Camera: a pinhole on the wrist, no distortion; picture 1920 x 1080 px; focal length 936.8 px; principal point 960.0 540.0 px. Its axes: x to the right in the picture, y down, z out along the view. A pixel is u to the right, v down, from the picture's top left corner.
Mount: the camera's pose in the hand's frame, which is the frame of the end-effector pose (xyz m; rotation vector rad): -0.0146 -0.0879 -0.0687 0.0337 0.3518 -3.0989
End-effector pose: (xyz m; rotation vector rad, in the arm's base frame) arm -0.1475 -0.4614 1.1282 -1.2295 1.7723 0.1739
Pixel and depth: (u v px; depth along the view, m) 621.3 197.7 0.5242
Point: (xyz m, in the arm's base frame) 0.1531 -0.2934 0.7449
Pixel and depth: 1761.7 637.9 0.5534
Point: 0.3715 -0.0133 1.3585
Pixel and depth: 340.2 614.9 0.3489
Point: 0.1547 -0.5365 0.8915
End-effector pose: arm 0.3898 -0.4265 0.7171 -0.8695 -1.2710 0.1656
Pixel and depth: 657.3 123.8 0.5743
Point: -0.0329 -0.0540 0.8294
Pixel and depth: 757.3 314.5 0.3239
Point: 0.1430 -0.3302 0.8158
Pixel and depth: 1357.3 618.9 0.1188
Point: 0.2863 -0.5284 0.7486
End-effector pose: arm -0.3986 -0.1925 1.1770 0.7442 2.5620 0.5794
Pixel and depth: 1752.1 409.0 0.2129
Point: -0.2204 -0.3537 1.0585
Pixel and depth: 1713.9 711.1 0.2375
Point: -0.2405 -0.4167 1.0172
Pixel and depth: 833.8 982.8 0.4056
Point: -0.4366 -0.3747 0.7518
